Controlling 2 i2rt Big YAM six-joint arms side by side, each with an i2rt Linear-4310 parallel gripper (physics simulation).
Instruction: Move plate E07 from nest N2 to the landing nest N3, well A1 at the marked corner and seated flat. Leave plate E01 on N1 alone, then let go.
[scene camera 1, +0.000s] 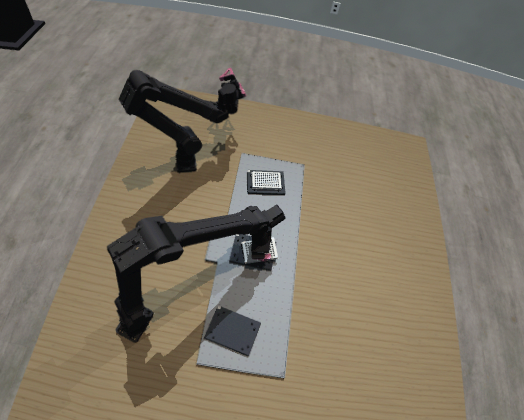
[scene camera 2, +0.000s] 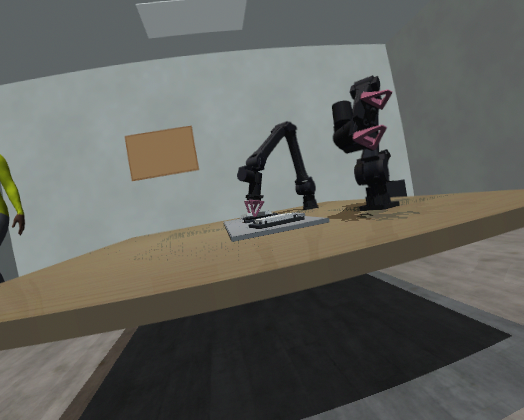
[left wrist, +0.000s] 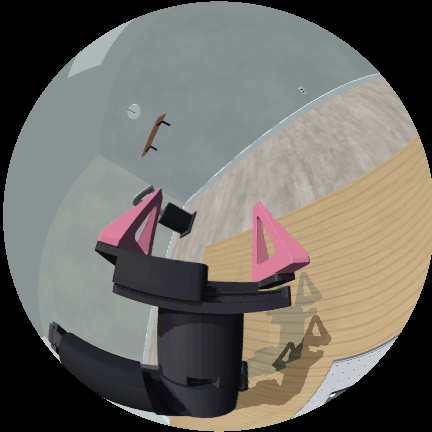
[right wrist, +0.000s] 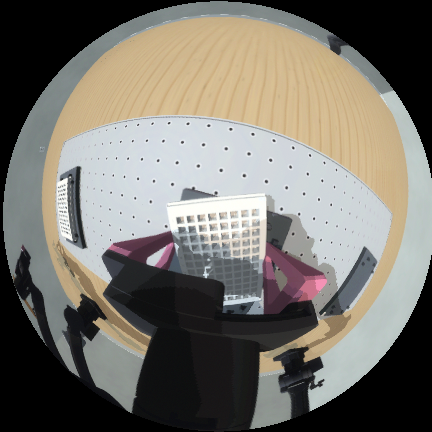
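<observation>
Plate E07 (scene camera 1: 247, 252) (right wrist: 217, 201) is white and gridded. My right gripper (scene camera 1: 262, 256) (scene camera 2: 254, 213) (right wrist: 220, 241) is shut on it by its two sides, over the dark nest N2 (scene camera 1: 237, 257) (right wrist: 280, 230). The plate sits askew to the nest; any gap beneath it cannot be told. The dark landing nest N3 (scene camera 1: 232, 331) (right wrist: 351, 286) is bare, at the lower end of the board in scene camera 1. Plate E01 (scene camera 1: 266, 179) (right wrist: 64, 210) lies on nest N1 (scene camera 1: 266, 191) (right wrist: 79, 215) at the other end. My left gripper (scene camera 1: 235, 81) (scene camera 2: 383, 112) (left wrist: 208, 197) is open and empty, raised away from the nests.
The nests stand on a grey perforated board (scene camera 1: 280, 310) (scene camera 2: 239, 235) on the wooden table (scene camera 1: 370, 250) (scene camera 2: 175, 270). The right forearm (scene camera 1: 210, 229) reaches across the board's left edge in scene camera 1. A person in yellow (scene camera 2: 11, 187) shows at the left of scene camera 2.
</observation>
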